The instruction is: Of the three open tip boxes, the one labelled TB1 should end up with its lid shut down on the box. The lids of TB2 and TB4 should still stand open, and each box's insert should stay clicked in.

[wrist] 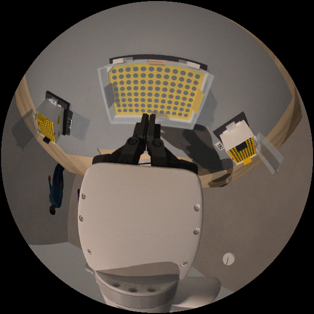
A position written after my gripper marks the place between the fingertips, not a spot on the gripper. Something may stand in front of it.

I see my gripper point(148, 121), a clear lid point(175, 93) and a grey mat point(241, 83).
